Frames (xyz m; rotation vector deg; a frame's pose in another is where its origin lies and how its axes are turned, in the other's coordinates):
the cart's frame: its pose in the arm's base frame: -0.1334 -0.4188 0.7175 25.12 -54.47 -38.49
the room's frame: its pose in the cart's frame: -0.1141 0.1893 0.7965 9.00 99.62 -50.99
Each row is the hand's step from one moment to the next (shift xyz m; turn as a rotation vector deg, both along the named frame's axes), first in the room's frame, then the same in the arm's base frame.
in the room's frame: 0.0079 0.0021 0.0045 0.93 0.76 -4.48
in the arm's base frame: 0.0065 -0.0035 -0.0057 0.27 4.60 -0.54
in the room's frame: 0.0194 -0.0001 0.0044 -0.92 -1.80 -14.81
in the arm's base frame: 0.0102 -0.0029 -0.0168 -4.74 14.17 -0.42
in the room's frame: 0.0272 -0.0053 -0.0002 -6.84 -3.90 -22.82
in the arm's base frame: 0.0087 0.0013 -0.0263 -10.91 21.24 3.52
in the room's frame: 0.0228 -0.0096 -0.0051 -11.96 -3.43 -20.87
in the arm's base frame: 0.0020 0.0050 -0.0247 -12.64 19.04 8.25
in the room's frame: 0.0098 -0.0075 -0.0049 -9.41 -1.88 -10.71
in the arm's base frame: -0.0025 0.0042 -0.0123 -8.18 9.51 7.02
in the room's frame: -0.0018 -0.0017 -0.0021 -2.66 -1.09 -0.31
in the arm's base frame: -0.0027 0.0016 0.0007 -2.28 -0.08 1.77
